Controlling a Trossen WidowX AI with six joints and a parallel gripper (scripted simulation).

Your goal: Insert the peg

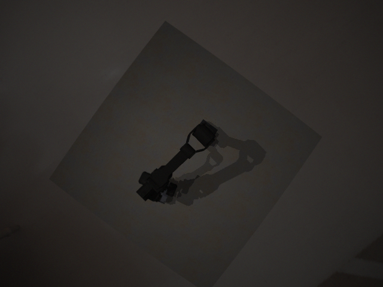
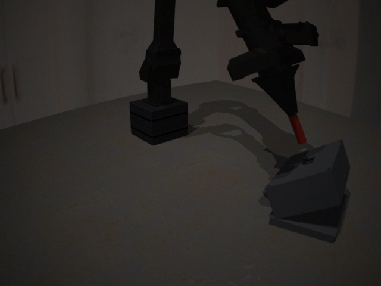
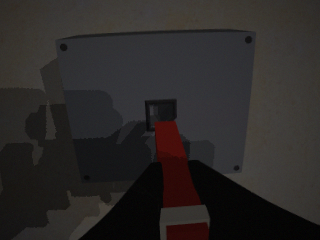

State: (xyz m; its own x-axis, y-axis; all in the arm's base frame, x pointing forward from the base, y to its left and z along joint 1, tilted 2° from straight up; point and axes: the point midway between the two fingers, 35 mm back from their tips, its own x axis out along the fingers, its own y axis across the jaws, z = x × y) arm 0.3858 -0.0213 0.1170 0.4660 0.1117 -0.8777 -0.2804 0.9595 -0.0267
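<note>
Now: the grey sloped panel 5 cm ahead of my gripper tip, 2 cm to the left of it and 9 cm below it. Round my gripper tip: red square peg 1 cm behind, 1 cm above; flat grey base plate 6 cm ahead, 2 cm to the left, 15 cm below.
</note>
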